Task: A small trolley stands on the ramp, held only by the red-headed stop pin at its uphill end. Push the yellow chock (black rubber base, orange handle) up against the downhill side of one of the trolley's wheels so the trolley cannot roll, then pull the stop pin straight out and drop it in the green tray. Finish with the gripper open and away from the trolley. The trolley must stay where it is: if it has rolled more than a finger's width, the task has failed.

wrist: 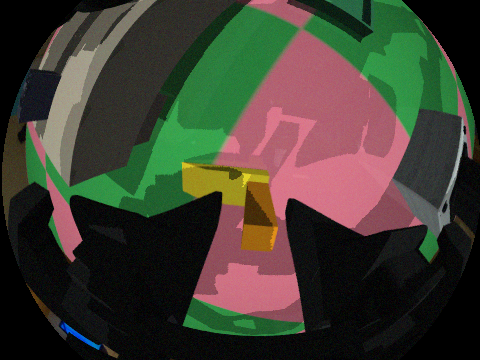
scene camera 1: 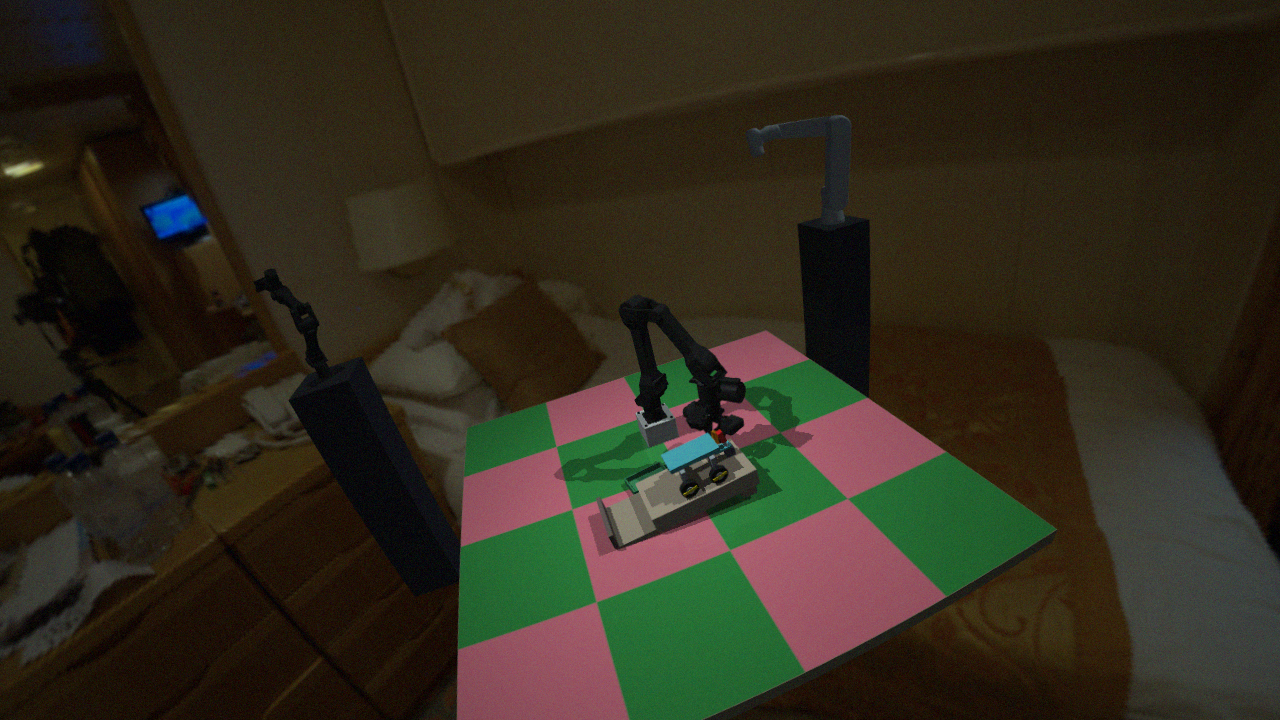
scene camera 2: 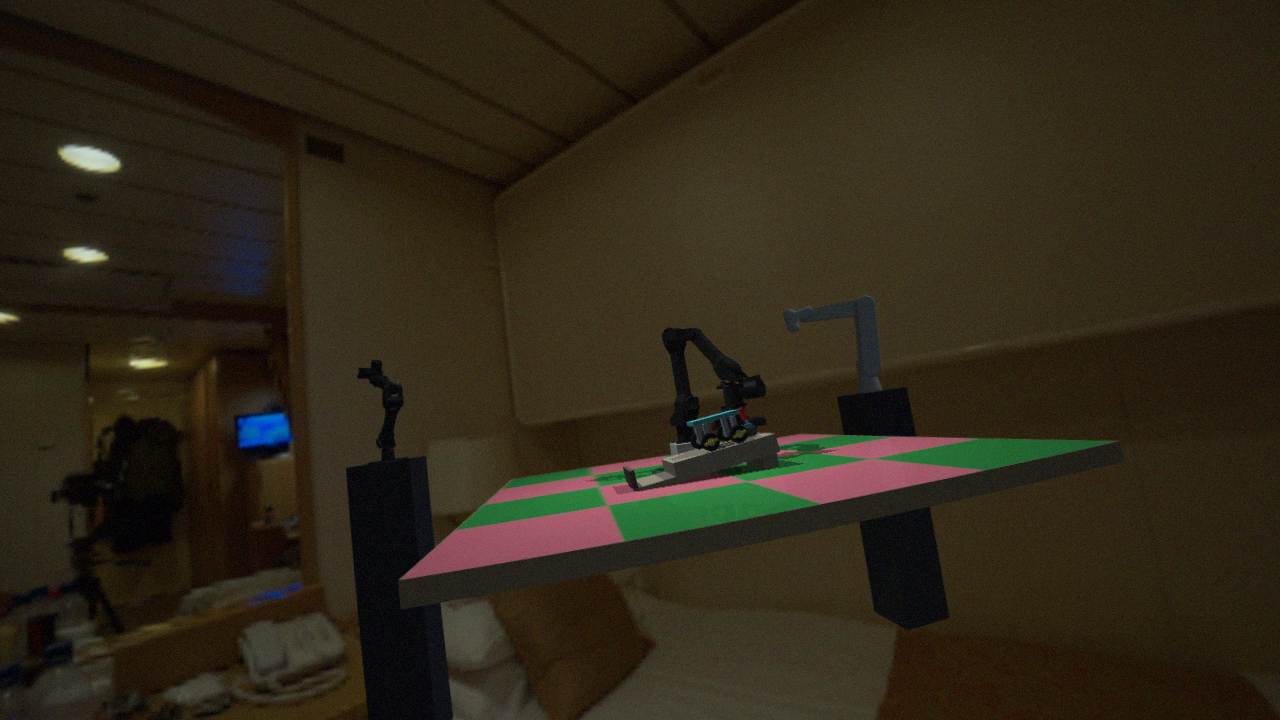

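Ramp (scene camera 1: 660, 493), also (wrist: 112, 67). Yellow chock (wrist: 248, 187). Blue-topped trolley (scene camera 1: 704, 446). My gripper (scene camera 1: 716, 440), also (wrist: 254, 202).
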